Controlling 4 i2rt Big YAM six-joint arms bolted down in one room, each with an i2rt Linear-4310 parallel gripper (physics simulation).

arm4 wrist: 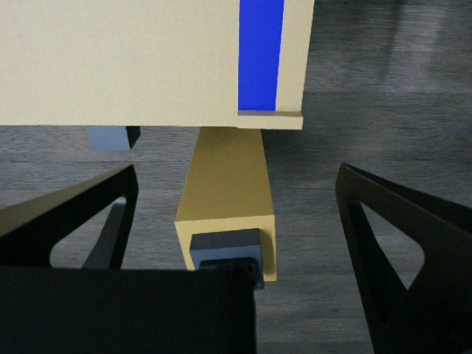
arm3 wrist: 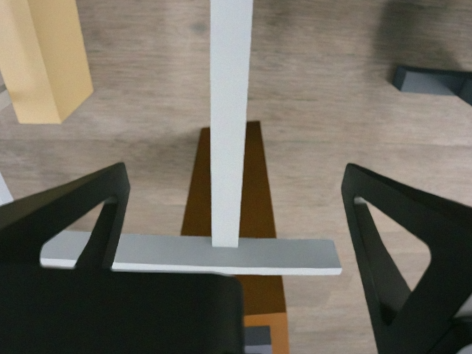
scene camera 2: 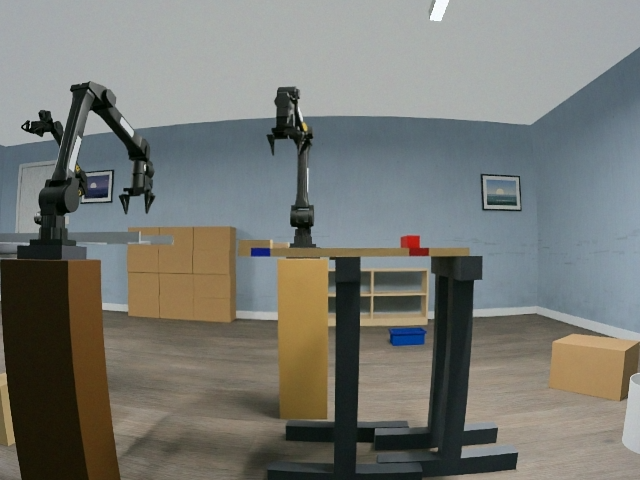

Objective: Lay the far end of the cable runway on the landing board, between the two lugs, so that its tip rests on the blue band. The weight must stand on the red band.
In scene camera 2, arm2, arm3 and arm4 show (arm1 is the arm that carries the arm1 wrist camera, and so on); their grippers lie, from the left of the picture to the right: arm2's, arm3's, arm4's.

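Note:
The cable runway's long grey beam (arm3 wrist: 230, 100) (scene camera 2: 103, 237) ends over a grey crossbar (arm3 wrist: 180, 251) (scene camera 2: 157, 240). Arm3's gripper (arm3 wrist: 236, 167) (scene camera 2: 136, 211) is open above that end, touching nothing. The landing board (arm4 wrist: 120, 60) (scene camera 2: 361, 252) has a blue band (arm4 wrist: 259, 55) (scene camera 2: 260, 252) and lugs (arm4 wrist: 270, 120) (scene camera 2: 255, 242); the runway end is left of it, apart. Arm4's gripper (arm4 wrist: 237, 167) (scene camera 2: 289, 145) is open above the board. The red weight (scene camera 2: 409, 241) stands about at the red band (scene camera 2: 418, 251); exact footing unclear. Arm2's gripper (scene camera 2: 28, 125) is small; arm1's does not show.
Arm3's brown pedestal (arm3 wrist: 262, 200) (scene camera 2: 36, 361) stands beneath the runway end. Arm4's yellow pedestal (arm4 wrist: 227, 175) (scene camera 2: 302, 335) stands behind the board. Dark table legs (scene camera 2: 346, 361) carry the board. Another yellow column (arm3 wrist: 65, 70) stands upper left in the arm3 wrist view. Cartons (scene camera 2: 180, 273) stand farther back.

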